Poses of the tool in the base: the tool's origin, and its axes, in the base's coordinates. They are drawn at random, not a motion.
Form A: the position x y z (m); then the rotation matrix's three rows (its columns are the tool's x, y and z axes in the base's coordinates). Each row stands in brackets.
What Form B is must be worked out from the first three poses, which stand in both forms.
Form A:
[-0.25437, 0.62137, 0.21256], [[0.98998, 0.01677, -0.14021], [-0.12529, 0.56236, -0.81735], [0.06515, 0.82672, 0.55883]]
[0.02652, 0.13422, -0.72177], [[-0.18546, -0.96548, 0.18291], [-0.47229, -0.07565, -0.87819], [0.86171, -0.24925, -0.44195]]
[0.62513, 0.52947, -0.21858], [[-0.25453, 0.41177, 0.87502], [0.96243, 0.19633, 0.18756], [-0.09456, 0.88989, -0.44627]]
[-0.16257, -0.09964, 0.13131], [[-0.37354, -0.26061, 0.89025], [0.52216, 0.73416, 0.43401], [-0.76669, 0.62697, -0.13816]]
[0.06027, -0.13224, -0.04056], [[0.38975, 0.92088, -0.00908], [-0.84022, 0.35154, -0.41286], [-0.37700, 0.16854, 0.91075]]
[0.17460, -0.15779, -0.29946], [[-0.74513, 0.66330, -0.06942], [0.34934, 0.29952, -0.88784], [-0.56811, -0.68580, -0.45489]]
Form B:
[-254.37, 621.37, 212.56], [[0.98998, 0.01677, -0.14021], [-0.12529, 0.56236, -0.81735], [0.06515, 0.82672, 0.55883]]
[26.52, 134.22, -721.77], [[-0.18546, -0.96548, 0.18291], [-0.47229, -0.07565, -0.87819], [0.86171, -0.24925, -0.44195]]
[625.13, 529.47, -218.58], [[-0.25453, 0.41177, 0.87502], [0.96243, 0.19633, 0.18756], [-0.09456, 0.88989, -0.44627]]
[-162.57, -99.64, 131.31], [[-0.37354, -0.26061, 0.89025], [0.52216, 0.73416, 0.43401], [-0.76669, 0.62697, -0.13816]]
[60.27, -132.24, -40.56], [[0.38975, 0.92088, -0.00908], [-0.84022, 0.35154, -0.41286], [-0.37700, 0.16854, 0.91075]]
[174.60, -157.79, -299.46], [[-0.74513, 0.66330, -0.06942], [0.34934, 0.29952, -0.88784], [-0.56811, -0.68580, -0.45489]]

